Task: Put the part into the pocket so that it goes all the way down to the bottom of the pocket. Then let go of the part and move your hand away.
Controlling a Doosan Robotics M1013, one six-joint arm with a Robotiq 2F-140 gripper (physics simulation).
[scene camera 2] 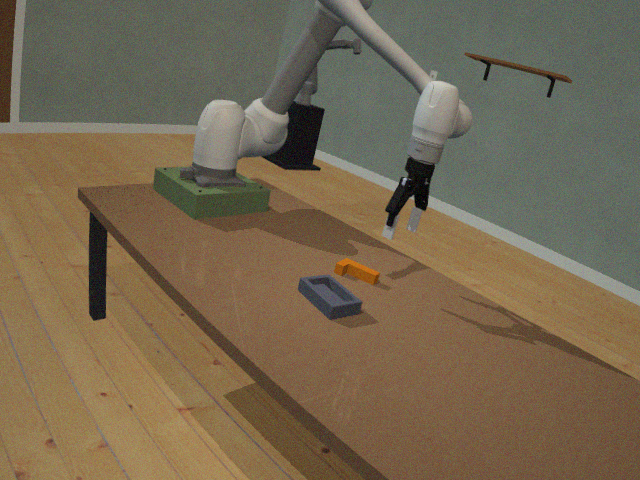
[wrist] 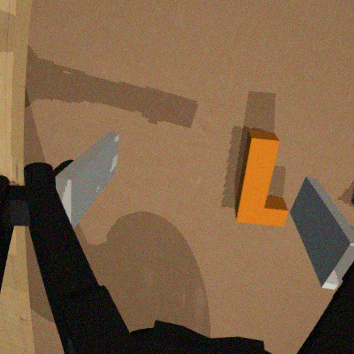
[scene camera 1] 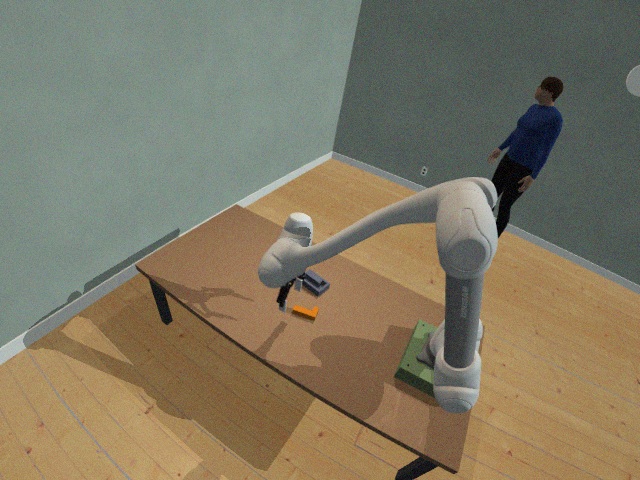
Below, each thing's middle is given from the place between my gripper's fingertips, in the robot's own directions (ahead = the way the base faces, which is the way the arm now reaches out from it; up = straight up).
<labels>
My hand is 130 mm above the orange part (wrist: 252, 205), 90 mm to the left of it and 40 mm past it. From my hand the other things lie so: pocket block (scene camera 2: 329, 296) (260 mm to the right, 120 mm below, 50 mm ahead).
</labels>
